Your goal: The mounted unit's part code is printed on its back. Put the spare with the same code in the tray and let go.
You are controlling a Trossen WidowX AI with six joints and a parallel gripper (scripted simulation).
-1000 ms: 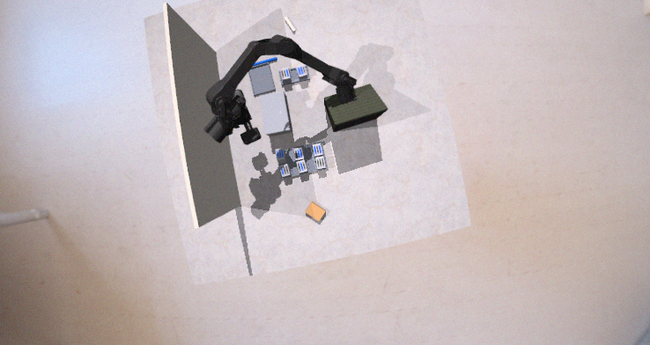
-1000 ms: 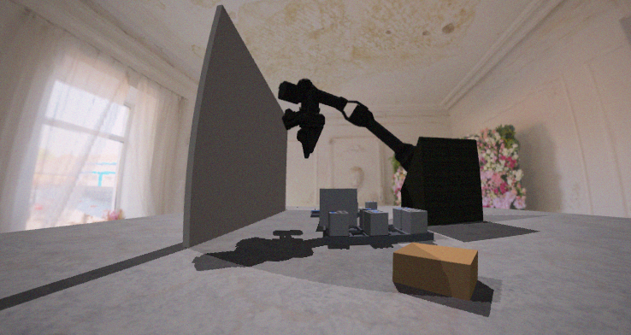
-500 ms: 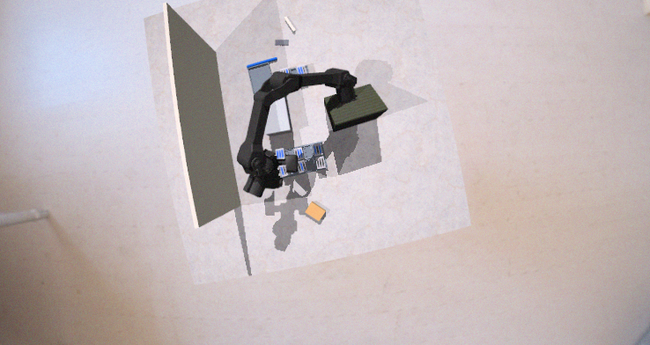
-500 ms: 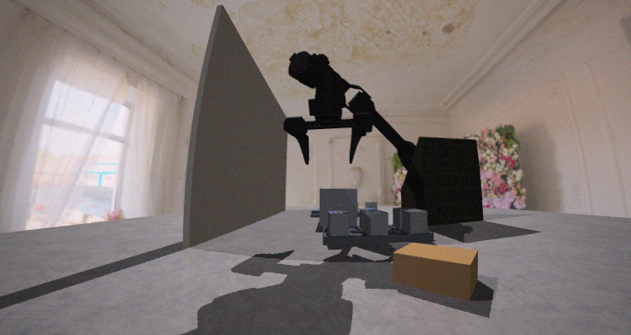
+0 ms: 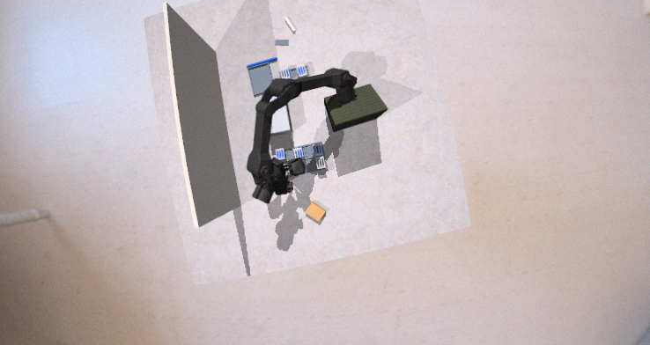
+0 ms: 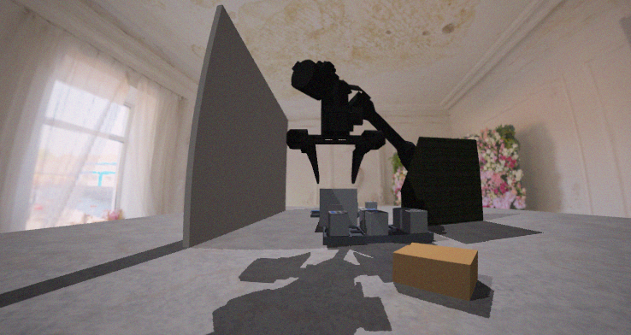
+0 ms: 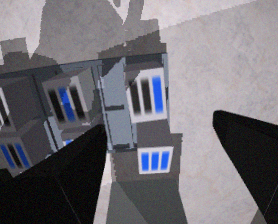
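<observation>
Right now the grey spare block is 6 cm below my gripper tip. Also, from my gripper tip: unit (2 cm behind, 22 cm to the right, 6 cm below); then tall beige wall panel (22 cm ahead, 24 cm to the right, 12 cm above); then orange box (9 cm behind, 20 cm to the left, 9 cm below).
</observation>
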